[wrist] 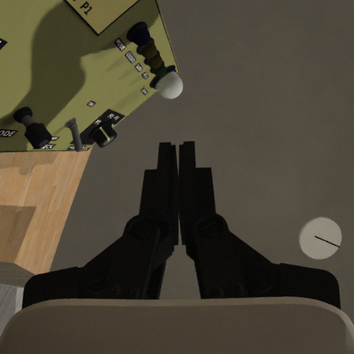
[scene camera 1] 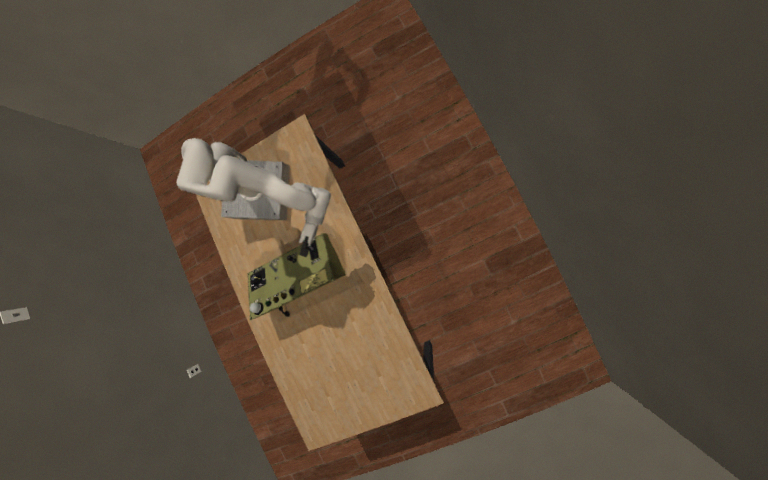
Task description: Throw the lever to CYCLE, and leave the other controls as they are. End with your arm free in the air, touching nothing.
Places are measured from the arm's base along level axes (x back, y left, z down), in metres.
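Pixels of known places: gripper, fingertip midpoint: (scene camera 1: 303, 255).
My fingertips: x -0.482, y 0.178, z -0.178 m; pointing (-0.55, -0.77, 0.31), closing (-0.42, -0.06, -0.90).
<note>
Behind a point stands the place of what it marks.
The green control panel (scene camera 1: 325, 243) @(x -0.446, y 0.217, z 0.038 m) (wrist: 55, 105) stands on the table. The lever's black slotted housing (scene camera 1: 314, 254) @(x -0.471, y 0.146, z 0.015 m) is near the panel's right end in the scene view. The lever's exact position cannot be told there, and the lever does not show in the wrist view. My gripper (scene camera 1: 304, 252) @(x -0.482, y 0.178, z -0.178 m) (wrist: 178, 162) is shut and empty. In the scene view it overlaps the panel right beside the lever housing; the gap or contact between them cannot be told. In the wrist view the fingertips stand apart from the controls that show.
A black knob (wrist: 38, 134), a small toggle (wrist: 75, 136), a selector with a yellow mark (wrist: 104, 134) and a white dome (scene camera 1: 256, 307) @(x -0.573, y -0.207, z -0.089 m) (wrist: 170, 85) beside a row of coloured buttons are on the panel. The wooden table (scene camera 1: 368, 362) @(x -1.104, y 0.092, z 0.122 m) (wrist: 47, 182) extends beyond it.
</note>
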